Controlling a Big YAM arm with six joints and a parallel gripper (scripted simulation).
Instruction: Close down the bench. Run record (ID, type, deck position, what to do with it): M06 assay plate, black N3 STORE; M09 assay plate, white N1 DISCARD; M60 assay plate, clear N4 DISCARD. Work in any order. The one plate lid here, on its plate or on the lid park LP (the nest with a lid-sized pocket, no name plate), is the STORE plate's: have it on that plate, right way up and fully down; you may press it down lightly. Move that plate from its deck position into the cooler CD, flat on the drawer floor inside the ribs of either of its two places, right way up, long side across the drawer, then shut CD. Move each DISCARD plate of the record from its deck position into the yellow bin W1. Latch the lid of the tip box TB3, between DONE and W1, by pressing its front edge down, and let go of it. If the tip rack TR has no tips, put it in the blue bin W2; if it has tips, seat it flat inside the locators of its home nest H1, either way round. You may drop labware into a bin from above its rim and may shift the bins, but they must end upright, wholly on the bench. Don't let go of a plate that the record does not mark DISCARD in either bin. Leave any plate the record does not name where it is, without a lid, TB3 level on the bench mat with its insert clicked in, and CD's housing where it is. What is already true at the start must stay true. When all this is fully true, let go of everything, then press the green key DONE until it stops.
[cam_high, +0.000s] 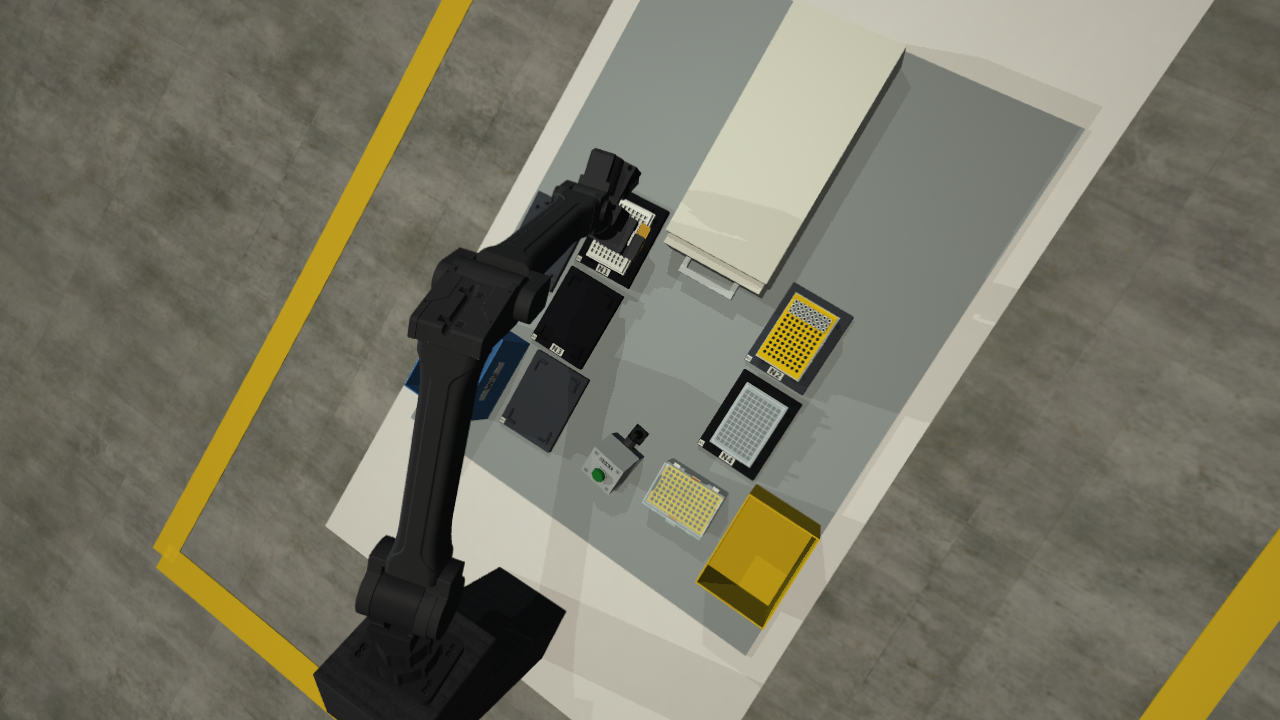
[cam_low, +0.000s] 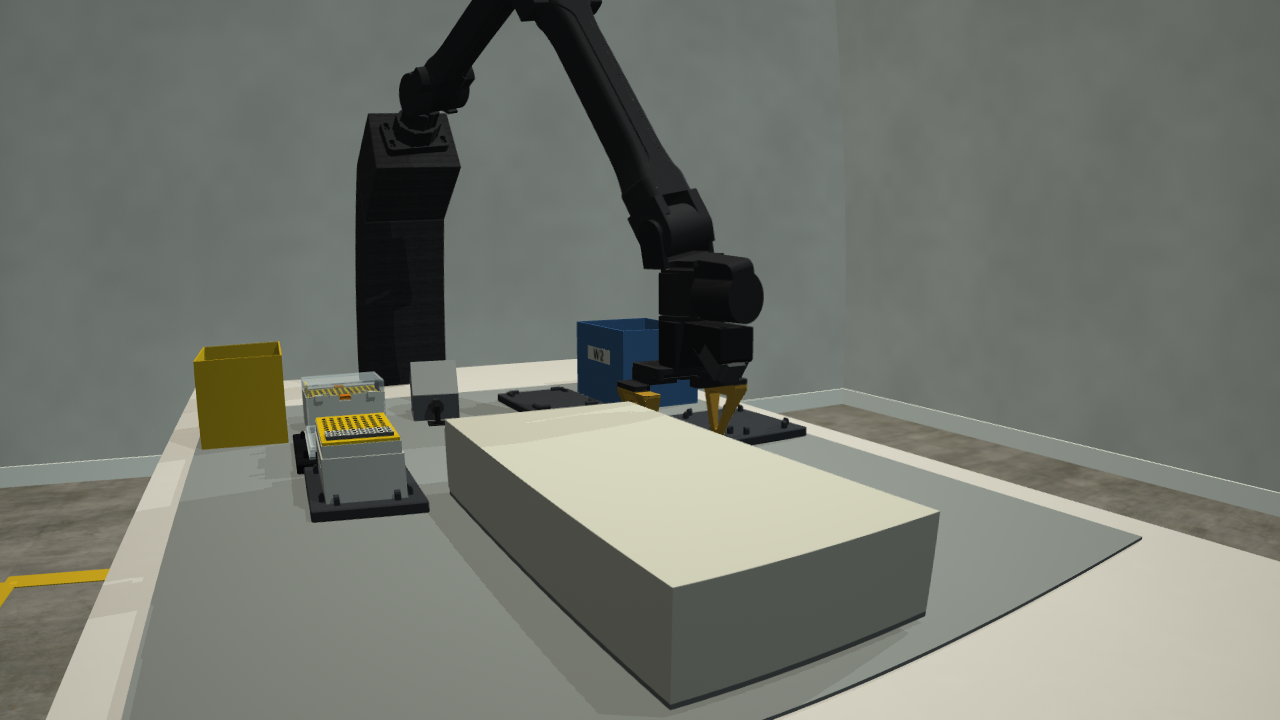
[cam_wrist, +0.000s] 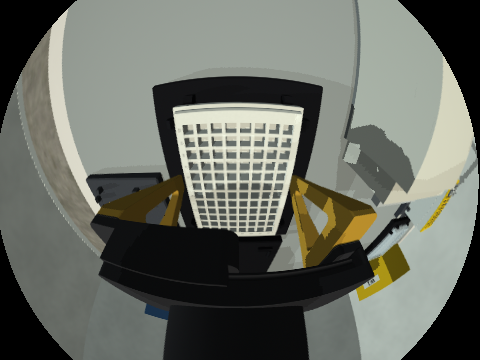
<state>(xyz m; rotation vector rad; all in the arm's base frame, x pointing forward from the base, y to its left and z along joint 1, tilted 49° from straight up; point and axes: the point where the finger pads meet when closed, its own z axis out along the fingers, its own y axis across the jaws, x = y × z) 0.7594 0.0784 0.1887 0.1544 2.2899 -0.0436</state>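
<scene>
Right now my hand is right at the white plate. From my hand the other things lie so: nest N3 (17 cm behind, 4 cm to the left, 2 cm below); home nest H1 (15 cm to the left, 5 cm behind, 2 cm below); nest N1 (2 cm below).
</scene>
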